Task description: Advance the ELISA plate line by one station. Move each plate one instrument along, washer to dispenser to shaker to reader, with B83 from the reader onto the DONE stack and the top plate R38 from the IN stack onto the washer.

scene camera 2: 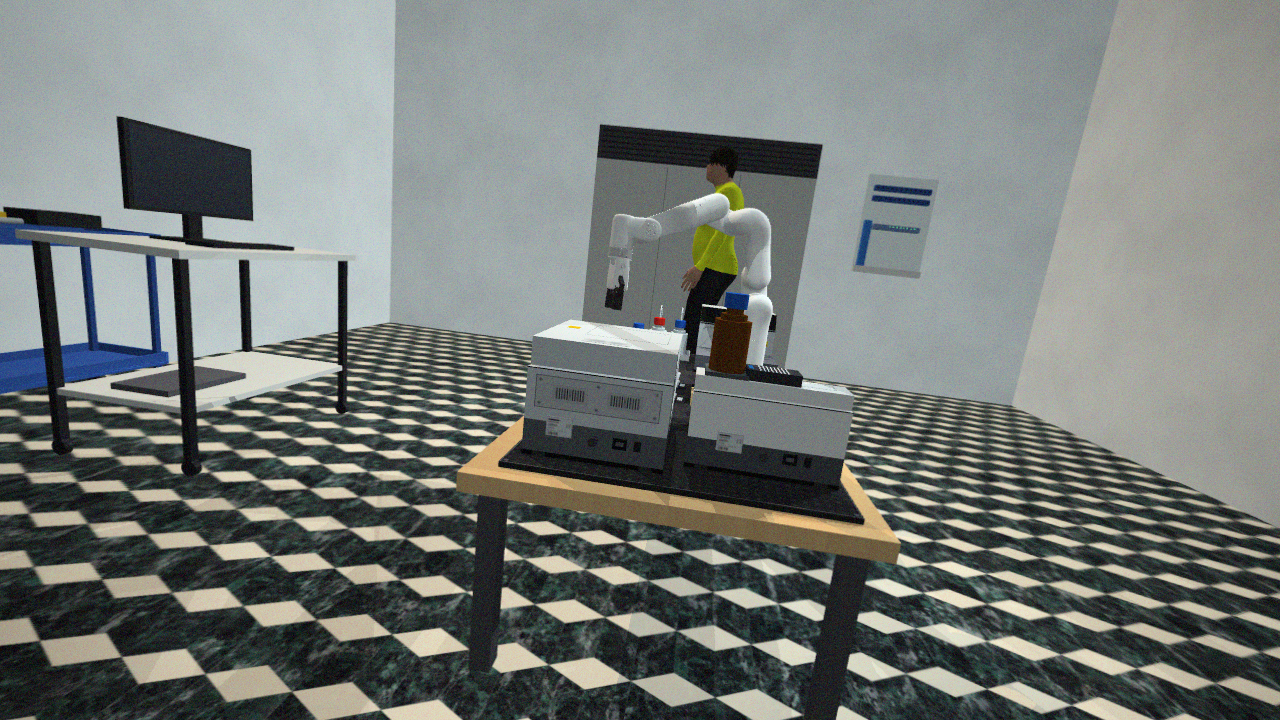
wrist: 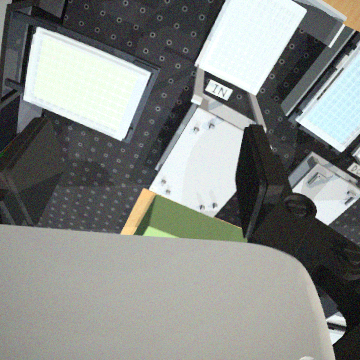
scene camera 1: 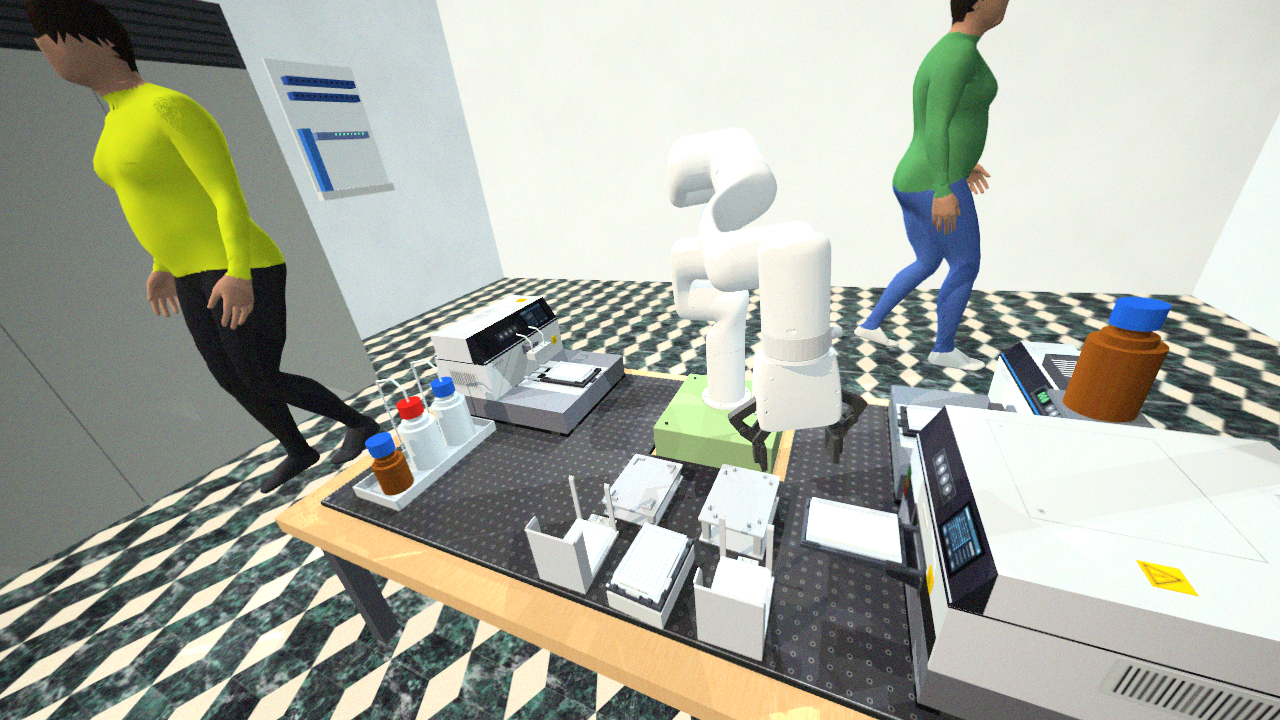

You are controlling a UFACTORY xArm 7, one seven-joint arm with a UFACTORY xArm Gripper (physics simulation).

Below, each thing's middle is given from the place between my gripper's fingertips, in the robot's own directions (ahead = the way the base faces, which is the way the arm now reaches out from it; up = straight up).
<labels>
My hand is 23 cm above the IN rack (scene camera 1: 733, 623), 7 cm to the left of it and 3 cm short of it. Round my hand: brown bottle (scene camera 1: 1117, 366) 43 cm to the left, 36 cm behind, 3 cm above.
</labels>
